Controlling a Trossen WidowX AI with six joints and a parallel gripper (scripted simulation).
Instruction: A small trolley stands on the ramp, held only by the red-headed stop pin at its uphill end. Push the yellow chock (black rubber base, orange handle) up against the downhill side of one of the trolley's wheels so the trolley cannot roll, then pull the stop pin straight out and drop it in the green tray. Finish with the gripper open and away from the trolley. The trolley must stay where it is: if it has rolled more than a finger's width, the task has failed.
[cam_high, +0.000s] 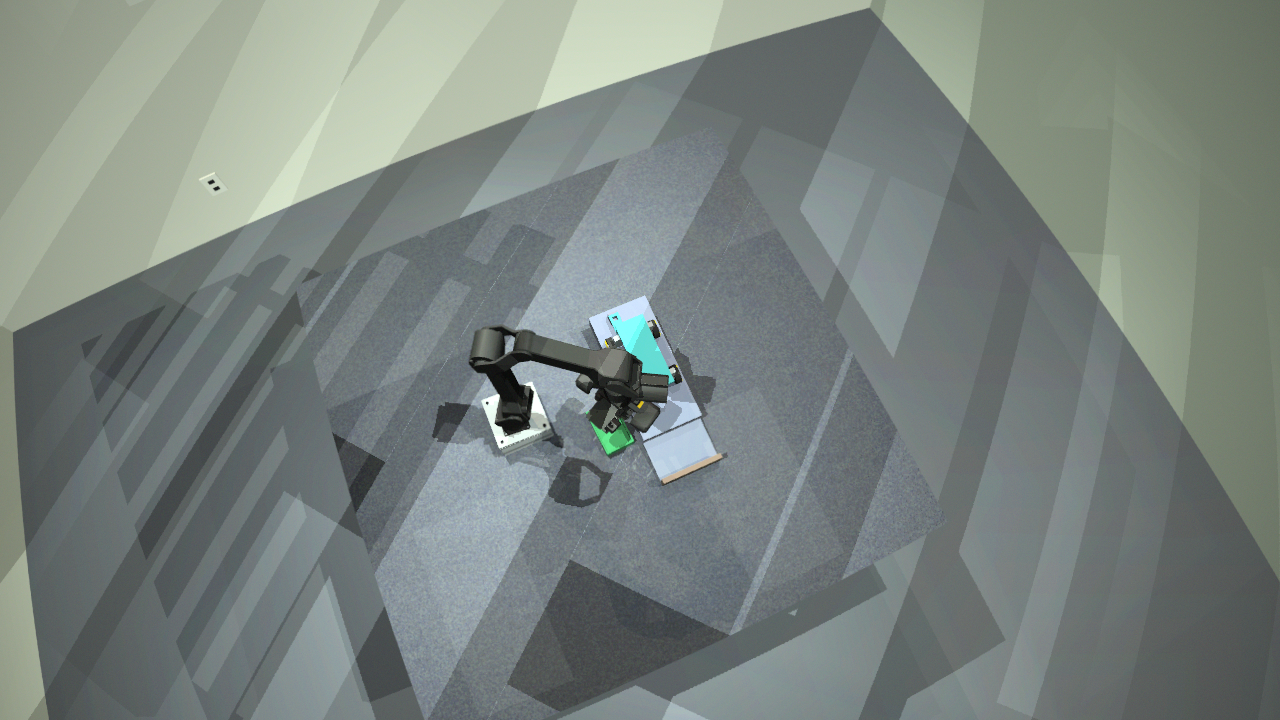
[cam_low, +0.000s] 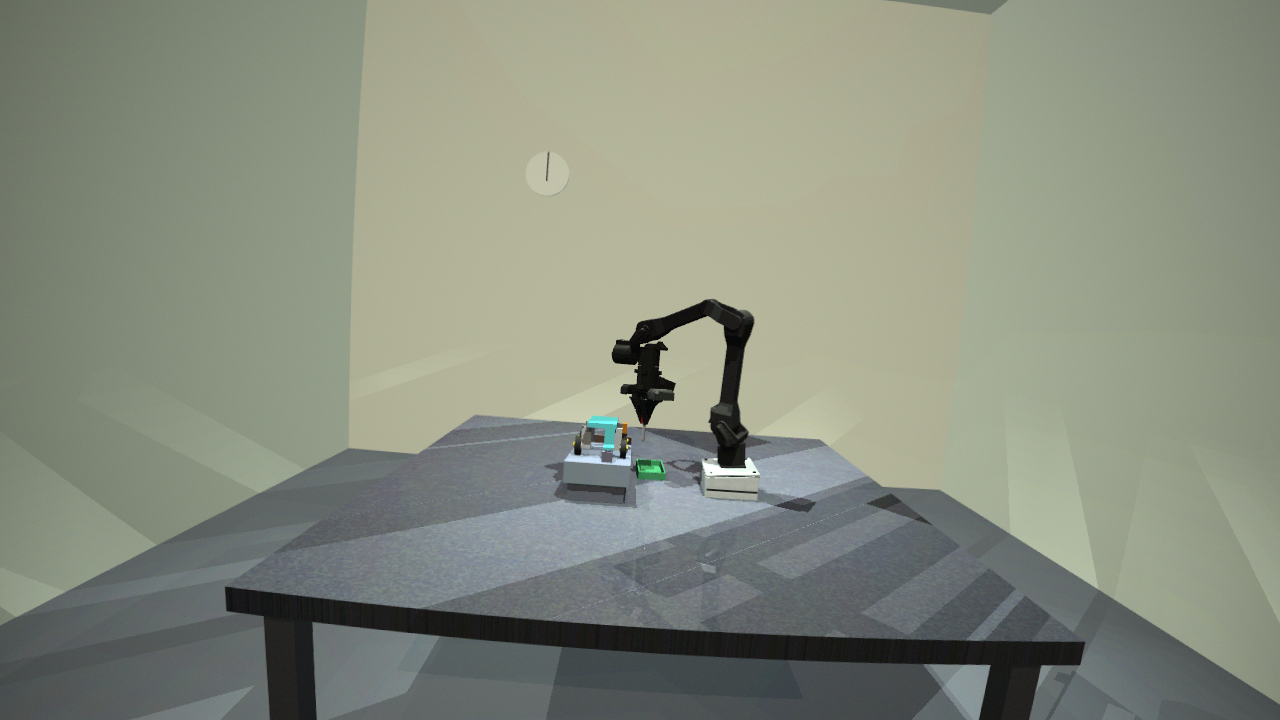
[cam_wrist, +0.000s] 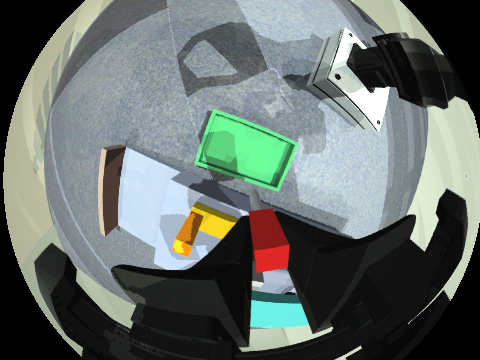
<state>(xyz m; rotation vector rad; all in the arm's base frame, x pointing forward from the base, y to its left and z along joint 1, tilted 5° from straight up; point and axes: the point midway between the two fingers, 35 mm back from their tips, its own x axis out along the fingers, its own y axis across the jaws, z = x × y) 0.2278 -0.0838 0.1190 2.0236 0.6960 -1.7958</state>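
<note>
Right now my gripper tip is right at the red-headed stop pin. Round my gripper tip: green tray 140 mm below, 30 mm behind; yellow chock 50 mm below, 50 mm ahead, 10 mm to the right; cyan-topped trolley 100 mm to the left, 100 mm ahead, 20 mm below.
</note>
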